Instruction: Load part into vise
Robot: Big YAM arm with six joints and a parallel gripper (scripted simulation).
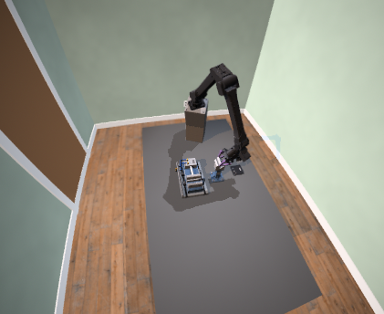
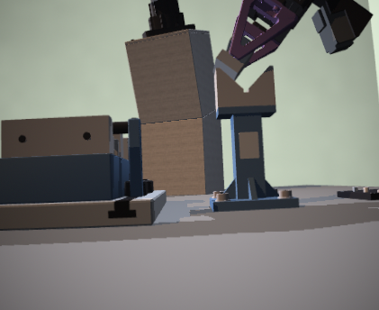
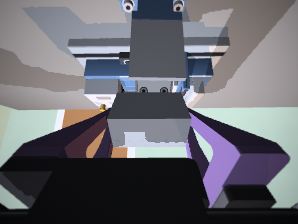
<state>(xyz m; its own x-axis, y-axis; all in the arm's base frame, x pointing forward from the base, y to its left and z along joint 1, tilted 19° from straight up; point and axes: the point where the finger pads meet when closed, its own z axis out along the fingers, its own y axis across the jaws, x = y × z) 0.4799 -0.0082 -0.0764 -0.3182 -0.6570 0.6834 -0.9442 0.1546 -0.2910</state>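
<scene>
The part is 10 mm to the right of my hand. Also, from my hand: dark work stop rod 40 mm ahead, 150 mm to the right, 90 mm below; then moving jaw 10 mm behind, 190 mm to the right, 100 mm below; then air cylinder rod 60 mm behind, 180 mm to the right, 100 mm below.
</scene>
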